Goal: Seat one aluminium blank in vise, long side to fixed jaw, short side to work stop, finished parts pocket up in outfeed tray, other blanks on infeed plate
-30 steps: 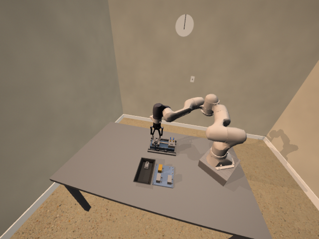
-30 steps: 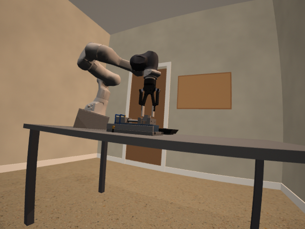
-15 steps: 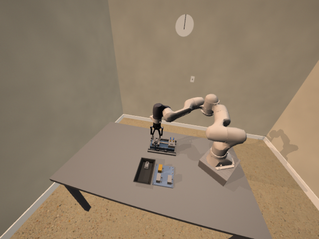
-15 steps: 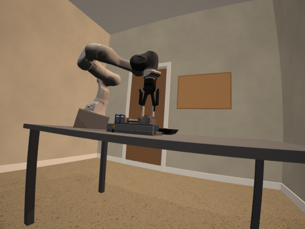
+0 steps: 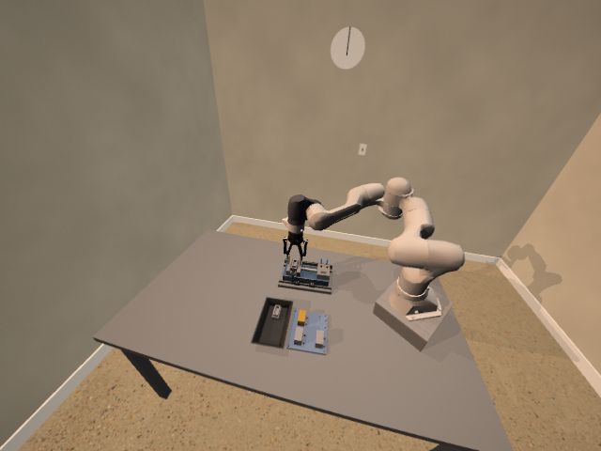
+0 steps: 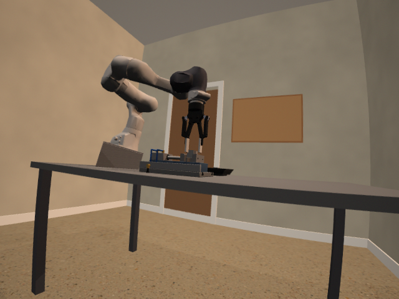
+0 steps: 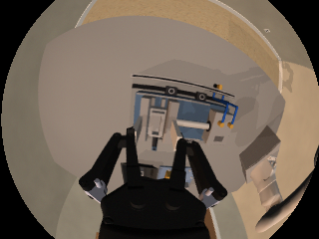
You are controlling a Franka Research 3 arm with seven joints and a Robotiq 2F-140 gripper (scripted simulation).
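Now: the vise 10 cm below my hand and 7 cm behind it. From my hand the other things lie so: brass blank (28 cm to the left, 11 cm below, 8 cm behind).
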